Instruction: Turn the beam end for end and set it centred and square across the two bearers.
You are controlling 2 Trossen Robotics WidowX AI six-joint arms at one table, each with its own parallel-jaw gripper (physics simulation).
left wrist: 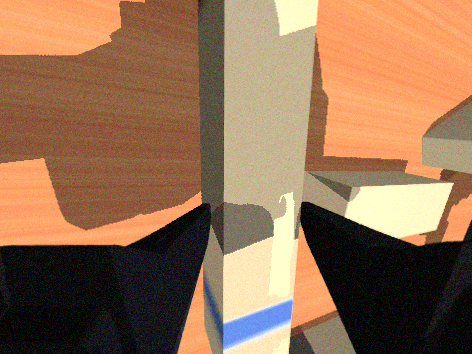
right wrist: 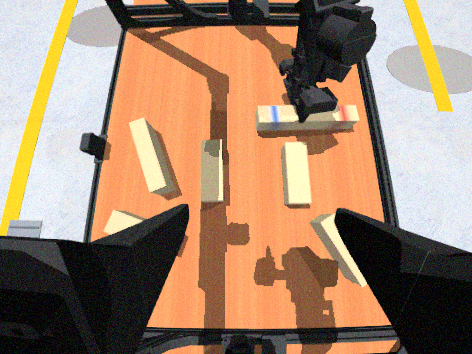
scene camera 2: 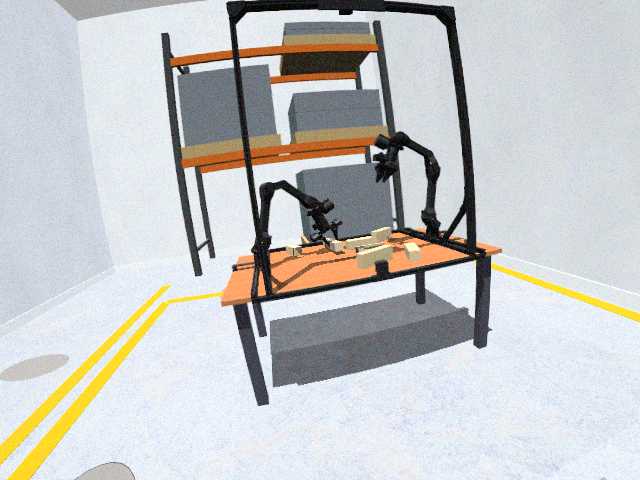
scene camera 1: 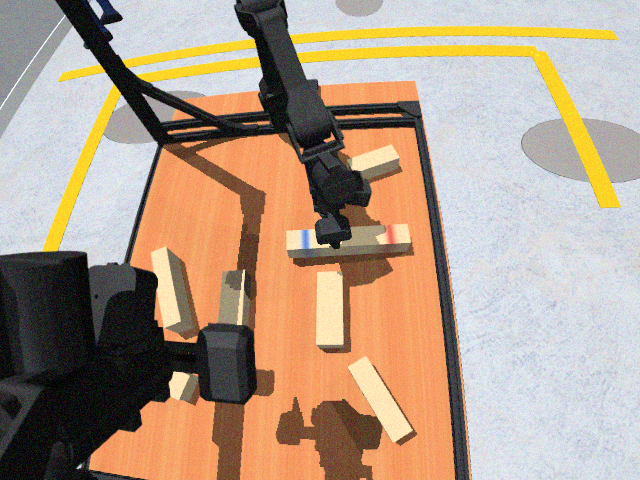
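Where they show: left gripper, between the fingertips: (left wrist: 254,210) (right wrist: 297,116); right gripper, between the fingertips: (right wrist: 261,212) (scene camera 2: 379,182) (scene camera 1: 193,326); left arm's base, origin of its link: (right wrist: 237,10) (scene camera 1: 281,118); right arm's base, origin of its link: (right wrist: 238,353) (scene camera 2: 433,237).
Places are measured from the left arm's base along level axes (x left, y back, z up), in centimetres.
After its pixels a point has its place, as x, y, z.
The beam (scene camera 1: 370,238) {22.1, -39.3, 3.2} (right wrist: 285,121) {11.3, -41.3, 3.9} (left wrist: 259,105) {20.2, -38.1, 3.3} is a long pale block with a blue stripe near one end and a red stripe near the other. My left gripper (scene camera 1: 332,234) {14.8, -39.1, 2.4} (left wrist: 254,210) {14.8, -39.1, 2.4} (scene camera 2: 323,233) is shut on it between the blue stripe and the middle, and holds it a little above the table. The two bearers (scene camera 1: 234,297) {-5.6, -51.4, 2.8} (scene camera 1: 330,310) {13.9, -54.1, 2.8} (right wrist: 211,170) {-6.2, -53.1, 2.8} (right wrist: 297,172) {13.5, -53.6, 2.8} lie parallel on the table, nearer the camera than the beam. My right gripper (right wrist: 261,212) {1.2, -63.4, 32.3} (scene camera 2: 383,173) {1.2, -63.4, 32.3} is open and empty, high above the table.
Loose pale blocks lie at the left (scene camera 1: 172,290) {-18.9, -50.5, 4.4}, at the back (scene camera 1: 376,162) {24.6, -19.1, 2.5}, at the front right (scene camera 1: 380,397) {22.7, -70.1, 4.4}, and one partly under my right arm (scene camera 1: 182,386). A black frame rail (scene camera 1: 434,214) {37.0, -32.0, -0.4} borders the orange table (scene camera 1: 199,200) {-20.1, -24.5, -1.9}. A shelf rack (scene camera 2: 177,157) stands behind.
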